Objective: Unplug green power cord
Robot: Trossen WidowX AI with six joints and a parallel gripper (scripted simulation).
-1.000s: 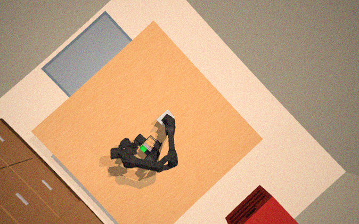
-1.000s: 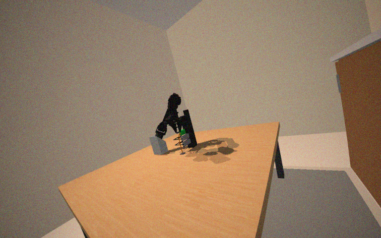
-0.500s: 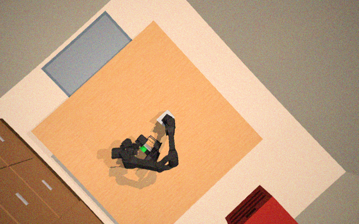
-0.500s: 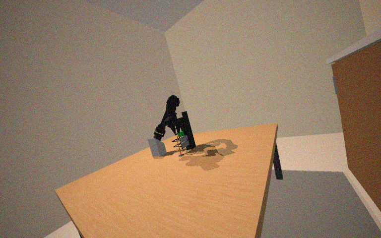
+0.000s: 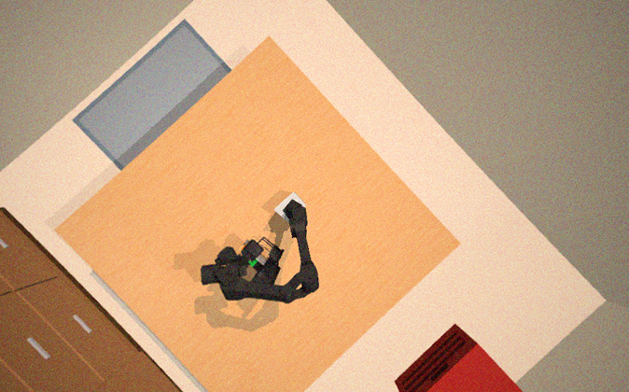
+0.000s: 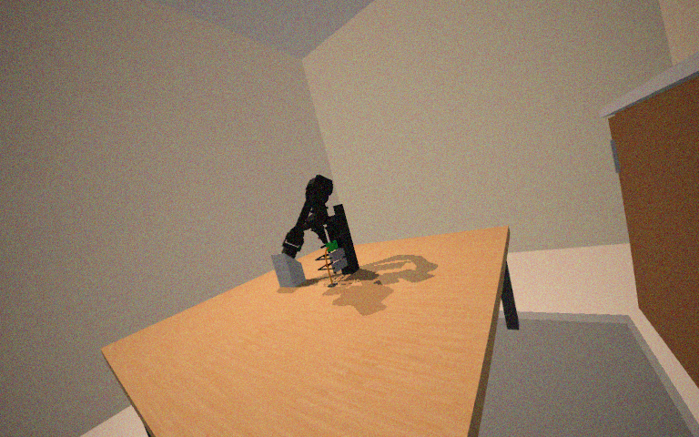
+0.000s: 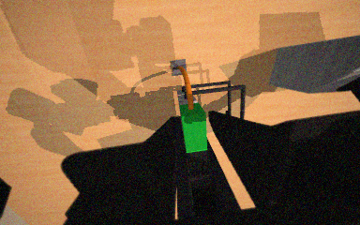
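My gripper tip is now 40 mm to the right of the green plug and 10 mm above it.
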